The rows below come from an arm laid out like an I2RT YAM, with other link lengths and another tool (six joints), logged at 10 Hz.
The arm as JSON. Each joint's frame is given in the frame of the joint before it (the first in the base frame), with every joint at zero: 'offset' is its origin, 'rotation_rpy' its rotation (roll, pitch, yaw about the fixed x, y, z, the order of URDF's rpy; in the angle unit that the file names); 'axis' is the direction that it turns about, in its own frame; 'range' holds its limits. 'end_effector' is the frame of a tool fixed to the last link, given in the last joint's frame.
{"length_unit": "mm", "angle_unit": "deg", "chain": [
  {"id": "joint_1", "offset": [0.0, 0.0, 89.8], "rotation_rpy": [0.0, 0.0, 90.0], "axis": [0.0, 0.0, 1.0], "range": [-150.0, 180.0]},
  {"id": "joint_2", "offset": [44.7, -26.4, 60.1], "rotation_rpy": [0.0, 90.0, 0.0], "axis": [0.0, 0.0, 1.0], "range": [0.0, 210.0]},
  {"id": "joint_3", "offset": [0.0, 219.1, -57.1], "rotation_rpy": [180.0, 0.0, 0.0], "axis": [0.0, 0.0, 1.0], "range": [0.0, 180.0]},
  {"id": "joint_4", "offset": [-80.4, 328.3, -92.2], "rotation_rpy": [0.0, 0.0, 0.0], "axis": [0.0, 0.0, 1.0], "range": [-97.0, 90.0]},
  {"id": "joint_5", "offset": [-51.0, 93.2, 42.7], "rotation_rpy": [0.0, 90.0, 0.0], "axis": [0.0, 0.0, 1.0], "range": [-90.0, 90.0]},
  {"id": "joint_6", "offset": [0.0, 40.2, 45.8], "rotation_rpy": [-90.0, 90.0, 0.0], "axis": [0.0, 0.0, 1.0], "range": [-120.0, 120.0]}
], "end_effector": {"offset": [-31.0, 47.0, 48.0], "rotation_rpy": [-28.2, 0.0, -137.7]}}
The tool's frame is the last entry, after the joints.
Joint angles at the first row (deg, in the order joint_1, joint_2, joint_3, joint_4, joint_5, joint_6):
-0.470 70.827 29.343 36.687 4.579 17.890
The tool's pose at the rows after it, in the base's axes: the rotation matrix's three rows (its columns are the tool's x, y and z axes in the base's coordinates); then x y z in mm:
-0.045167, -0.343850, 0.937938; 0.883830, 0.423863, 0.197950; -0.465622, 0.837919, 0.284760; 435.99, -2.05, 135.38
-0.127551, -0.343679, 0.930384; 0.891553, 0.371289, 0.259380; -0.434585, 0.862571, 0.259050; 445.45, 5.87, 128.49
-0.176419, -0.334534, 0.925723; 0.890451, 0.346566, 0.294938; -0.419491, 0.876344, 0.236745; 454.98, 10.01, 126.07
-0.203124, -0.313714, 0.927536; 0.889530, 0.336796, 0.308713; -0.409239, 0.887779, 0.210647; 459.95, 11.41, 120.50
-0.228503, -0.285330, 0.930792; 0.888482, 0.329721, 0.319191; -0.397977, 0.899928, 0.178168; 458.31, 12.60, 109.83
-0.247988, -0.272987, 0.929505; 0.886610, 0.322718, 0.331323; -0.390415, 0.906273, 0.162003; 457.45, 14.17, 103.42
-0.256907, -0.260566, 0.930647; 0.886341, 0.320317, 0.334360; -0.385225, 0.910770, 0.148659; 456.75, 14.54, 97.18
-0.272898, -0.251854, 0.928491; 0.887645, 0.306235, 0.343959; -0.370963, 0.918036, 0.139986; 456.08, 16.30, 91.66
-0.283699, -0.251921, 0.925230; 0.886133, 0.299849, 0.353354; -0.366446, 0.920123, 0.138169; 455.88, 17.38, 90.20
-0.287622, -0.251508, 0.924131; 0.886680, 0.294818, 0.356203; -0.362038, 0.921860, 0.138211; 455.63, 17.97, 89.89
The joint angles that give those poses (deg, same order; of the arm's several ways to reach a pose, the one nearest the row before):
-0.514 73.626 31.792 33.496 0.972 19.769
-0.492 76.597 34.239 32.009 -3.530 20.840
-0.470 79.350 37.079 30.348 -5.978 21.059
-0.492 81.449 38.849 28.972 -6.962 21.125
-0.492 82.521 38.939 27.878 -7.683 21.147
-0.447 83.220 38.937 27.507 -8.447 21.125
-0.448 84.030 38.938 27.464 -8.666 21.147
-0.448 84.685 38.915 27.420 -9.540 21.584
-0.447 84.816 38.872 27.399 -10.196 21.606
-0.449 84.773 38.829 27.333 -10.481 21.780

